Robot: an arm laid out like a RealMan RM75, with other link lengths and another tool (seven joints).
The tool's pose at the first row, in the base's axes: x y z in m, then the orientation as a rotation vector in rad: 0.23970, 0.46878, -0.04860, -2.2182, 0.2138, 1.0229
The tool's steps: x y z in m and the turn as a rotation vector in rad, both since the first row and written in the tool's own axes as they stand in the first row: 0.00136, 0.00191, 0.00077, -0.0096, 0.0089, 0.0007; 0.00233, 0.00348, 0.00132, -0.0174, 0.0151, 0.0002; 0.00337, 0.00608, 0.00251, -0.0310, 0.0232, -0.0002; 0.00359, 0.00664, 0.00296, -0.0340, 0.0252, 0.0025; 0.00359, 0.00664, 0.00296, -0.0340, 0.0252, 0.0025; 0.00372, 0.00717, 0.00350, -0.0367, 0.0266, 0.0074; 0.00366, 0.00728, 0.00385, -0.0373, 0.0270, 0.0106; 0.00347, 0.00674, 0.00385, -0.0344, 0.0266, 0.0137; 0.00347, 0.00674, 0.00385, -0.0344, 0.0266, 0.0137; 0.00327, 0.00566, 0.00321, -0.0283, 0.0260, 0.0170; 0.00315, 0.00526, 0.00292, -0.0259, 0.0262, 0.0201; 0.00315, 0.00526, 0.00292, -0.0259, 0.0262, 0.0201; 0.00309, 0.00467, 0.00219, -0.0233, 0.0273, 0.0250; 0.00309, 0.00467, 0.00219, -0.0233, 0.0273, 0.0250; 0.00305, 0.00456, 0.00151, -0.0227, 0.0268, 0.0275
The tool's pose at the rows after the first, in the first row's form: 0.23938, 0.46800, -0.05092, -2.2318, 0.2141, 1.0166; 0.23906, 0.46728, -0.05268, -2.2422, 0.2126, 1.0120; 0.23798, 0.46620, -0.05531, -2.2589, 0.2093, 1.0071; 0.23763, 0.46609, -0.05596, -2.2630, 0.2119, 1.0073; 0.23763, 0.46609, -0.05596, -2.2630, 0.2119, 1.0073; 0.23717, 0.46605, -0.05658, -2.2667, 0.2168, 1.0093; 0.23687, 0.46619, -0.05675, -2.2678, 0.2204, 1.0107; 0.23696, 0.46657, -0.05634, -2.2653, 0.2251, 1.0119; 0.23696, 0.46657, -0.05634, -2.2653, 0.2251, 1.0119; 0.23766, 0.46695, -0.05535, -2.2598, 0.2314, 1.0125; 0.23792, 0.46706, -0.05492, -2.2581, 0.2362, 1.0132; 0.23792, 0.46706, -0.05492, -2.2581, 0.2362, 1.0132; 0.23856, 0.46703, -0.05424, -2.2568, 0.2435, 1.0138; 0.23856, 0.46703, -0.05424, -2.2568, 0.2435, 1.0138; 0.23900, 0.46667, -0.05384, -2.2562, 0.2464, 1.0155
